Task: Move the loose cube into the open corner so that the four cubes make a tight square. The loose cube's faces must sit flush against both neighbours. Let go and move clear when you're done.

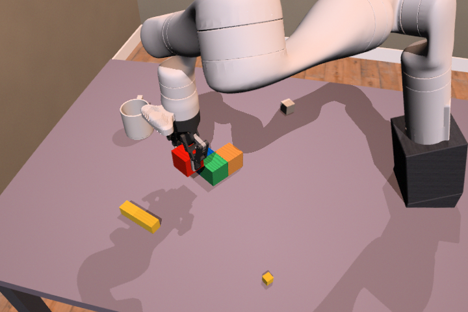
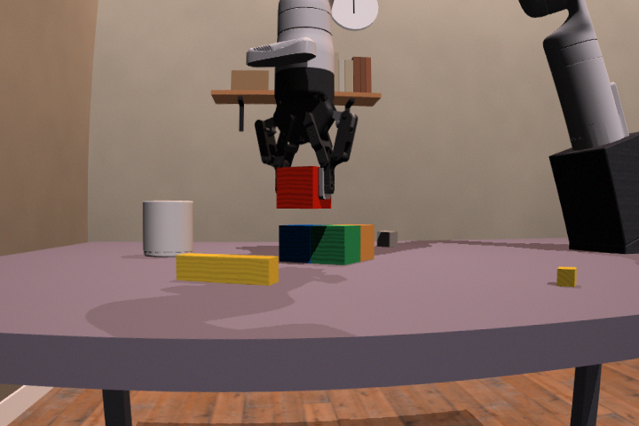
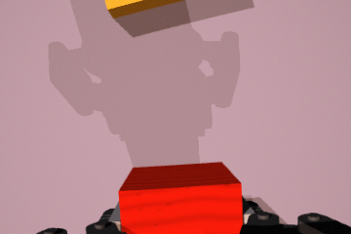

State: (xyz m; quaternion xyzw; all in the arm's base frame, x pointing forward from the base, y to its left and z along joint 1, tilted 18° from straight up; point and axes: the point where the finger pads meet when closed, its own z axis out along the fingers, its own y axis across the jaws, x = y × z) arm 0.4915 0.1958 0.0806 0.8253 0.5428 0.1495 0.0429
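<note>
Right now my hand is 1 cm short of the blue cube, 8 cm to the left of it and 7 cm above it. The rest, counted from my hand: orange cube (6 cm behind, 10 cm to the right, 7 cm below); then green cube (4 cm behind, 6 cm to the right, 7 cm below); then red cube (right at my hand).
</note>
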